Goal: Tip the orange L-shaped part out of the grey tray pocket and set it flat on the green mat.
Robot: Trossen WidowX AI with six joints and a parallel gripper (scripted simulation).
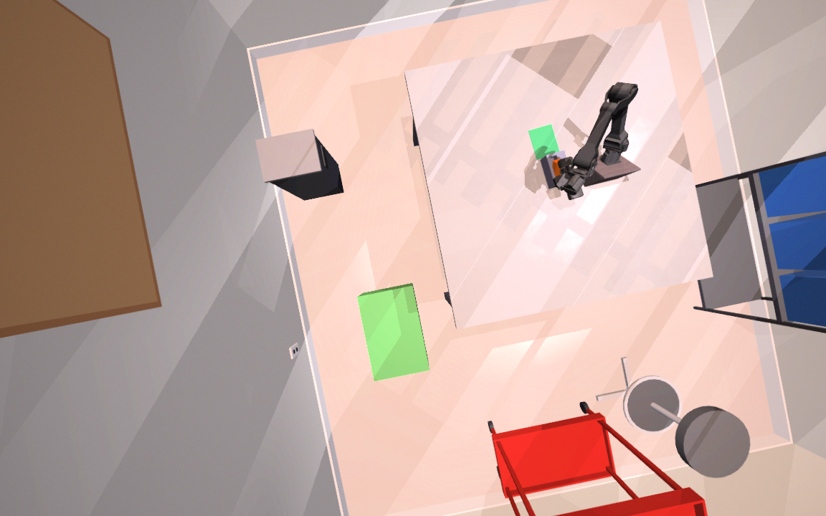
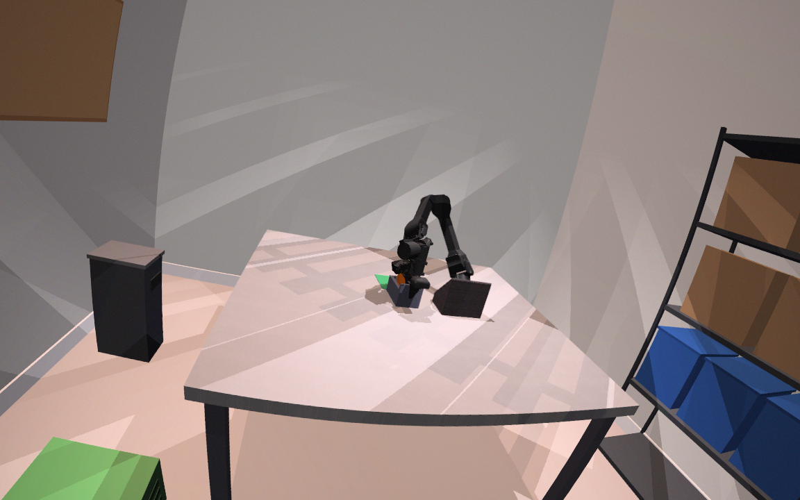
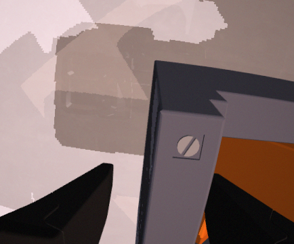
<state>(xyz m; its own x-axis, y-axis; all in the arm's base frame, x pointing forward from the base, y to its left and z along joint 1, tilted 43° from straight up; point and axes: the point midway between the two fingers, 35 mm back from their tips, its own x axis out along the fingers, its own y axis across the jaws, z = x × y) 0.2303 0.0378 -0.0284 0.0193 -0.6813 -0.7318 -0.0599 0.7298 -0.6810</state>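
Right now my gripper tip is 5 cm to the left of the orange L-shaped part. Round my gripper tip: green mat: 1 cm ahead, 22 cm to the right, 6 cm below; tray: 7 cm to the right, 6 cm below.
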